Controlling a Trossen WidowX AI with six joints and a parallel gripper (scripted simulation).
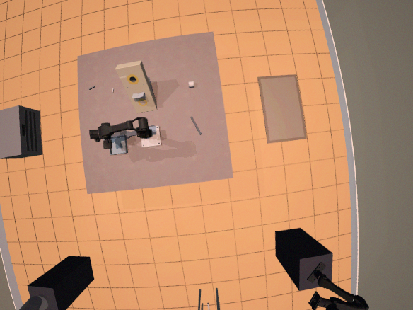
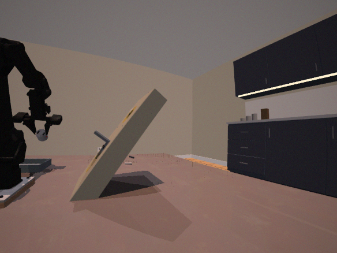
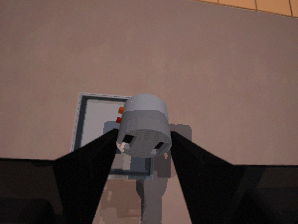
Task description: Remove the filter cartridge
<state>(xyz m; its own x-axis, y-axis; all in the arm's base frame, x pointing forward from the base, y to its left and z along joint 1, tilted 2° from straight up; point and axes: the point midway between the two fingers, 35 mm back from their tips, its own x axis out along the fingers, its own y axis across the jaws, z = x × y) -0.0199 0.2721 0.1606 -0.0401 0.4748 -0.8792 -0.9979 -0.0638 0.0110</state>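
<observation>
The round grey cartridge is right at my gripper tip. From my gripper tip the other things lie so: grey bracket (30 cm ahead, 27 cm to the right, 1 cm below); grey tray (5 cm behind, 1 cm to the right, 15 cm below); tan service panel (35 cm ahead, 27 cm to the right, 1 cm above).
</observation>
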